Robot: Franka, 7 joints.
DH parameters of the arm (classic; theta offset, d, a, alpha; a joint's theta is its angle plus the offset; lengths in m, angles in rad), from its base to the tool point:
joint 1: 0 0.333 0 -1.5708
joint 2: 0 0 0 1.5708
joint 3: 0 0.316 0.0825 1.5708
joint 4: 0 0 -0.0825 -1.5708
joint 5: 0 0.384 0 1.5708
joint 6: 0 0 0.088 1.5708
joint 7: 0 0.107 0 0
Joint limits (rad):
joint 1: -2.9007..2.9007
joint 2: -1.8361..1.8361
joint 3: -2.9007..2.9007
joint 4: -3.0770..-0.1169
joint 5: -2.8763..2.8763
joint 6: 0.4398..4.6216
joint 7: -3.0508..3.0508
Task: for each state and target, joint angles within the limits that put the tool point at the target. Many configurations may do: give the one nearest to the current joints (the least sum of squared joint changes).
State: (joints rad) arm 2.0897 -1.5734 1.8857 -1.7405 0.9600 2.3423 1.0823
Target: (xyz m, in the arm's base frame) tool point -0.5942 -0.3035 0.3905
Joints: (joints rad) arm 1.6237 -1.4086 1.5428 -1.7951 0.9586 2.4162 1.0823
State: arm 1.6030 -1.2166 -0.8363 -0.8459 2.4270 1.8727 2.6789
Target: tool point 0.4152 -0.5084 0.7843
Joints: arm 1.6405 -1.3664 -0.9633 -1.2259 2.3690 1.8192 2.6789
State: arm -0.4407 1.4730 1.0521 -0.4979 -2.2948 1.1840 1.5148
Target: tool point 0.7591 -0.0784 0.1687
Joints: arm -0.2515 1.5518 1.0851 -0.6111 -2.2492 1.1044 1.5148
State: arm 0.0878 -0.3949 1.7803 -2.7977 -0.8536 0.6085 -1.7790
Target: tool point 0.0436 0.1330 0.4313
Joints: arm 0.2599 -0.9415 1.3814 -2.9903 -0.9264 0.4398 -1.7790
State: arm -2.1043 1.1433 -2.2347 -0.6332 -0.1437 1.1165 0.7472
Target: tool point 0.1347 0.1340 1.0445
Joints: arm -2.5855 0.3215 -2.9007 -0.7326 -0.4335 1.2609 0.7472
